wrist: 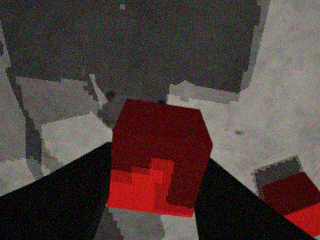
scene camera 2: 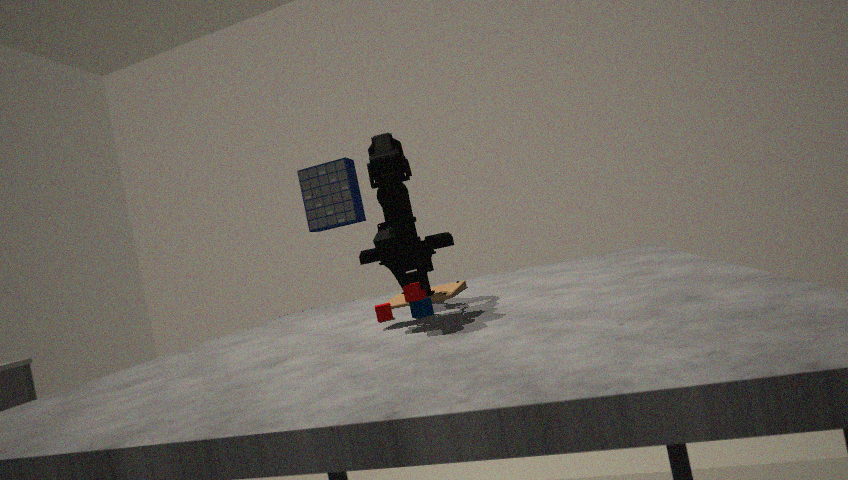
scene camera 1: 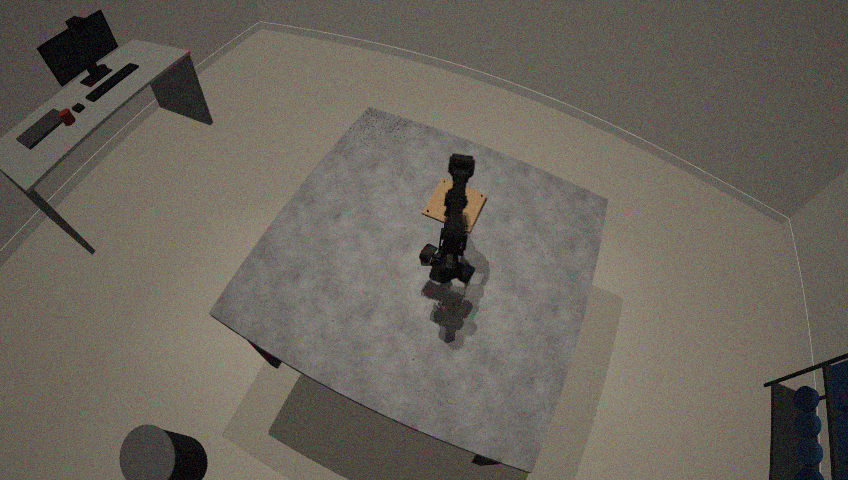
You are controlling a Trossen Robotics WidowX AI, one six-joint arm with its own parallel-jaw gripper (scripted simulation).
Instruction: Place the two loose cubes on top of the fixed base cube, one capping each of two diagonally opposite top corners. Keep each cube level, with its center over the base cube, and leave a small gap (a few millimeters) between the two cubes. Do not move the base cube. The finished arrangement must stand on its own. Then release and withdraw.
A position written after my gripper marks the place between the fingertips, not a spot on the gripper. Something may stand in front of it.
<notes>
My gripper (scene camera 2: pixel 414 291) holds a red cube (wrist: pixel 159 152).
My gripper shows as well in the wrist view (wrist: pixel 156 159) and in scene camera 1 (scene camera 1: pixel 444 275).
</notes>
